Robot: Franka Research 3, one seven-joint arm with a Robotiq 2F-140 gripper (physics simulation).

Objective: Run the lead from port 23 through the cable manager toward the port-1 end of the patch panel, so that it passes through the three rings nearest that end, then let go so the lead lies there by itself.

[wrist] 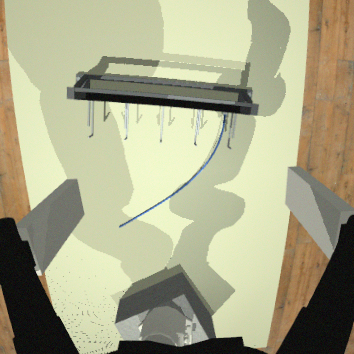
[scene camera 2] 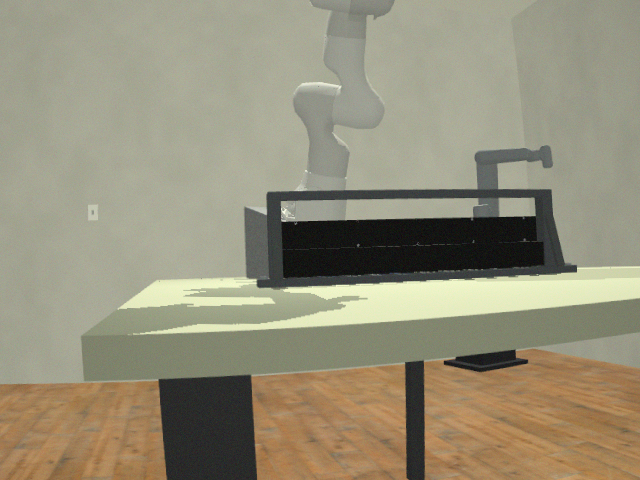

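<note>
The blue lead [wrist: 186, 185] comes out of the rack's face near its right end in the wrist view, between the two rightmost rings, and curves down and left to a free end. The patch panel rack [wrist: 165, 102] [scene camera 2: 408, 194] stands on the table; the scene view shows its dark back. Several thin rings of the cable manager, among them one at the left [wrist: 90, 120], one in the middle [wrist: 161, 125] and one at the right [wrist: 231, 131], stick out from it. The lead lies outside the rings to the left. My gripper [wrist: 182, 191] is open and empty, high above the table; the scene view does not show it.
The robot's base block [wrist: 165, 295] [scene camera 2: 255, 242] stands on the table [scene camera 2: 361, 338] [wrist: 250, 300], on the side of the rack where the lead lies. Arm shadows cross the table. A grey jointed stand [scene camera 2: 487, 178] rises from the floor behind the table.
</note>
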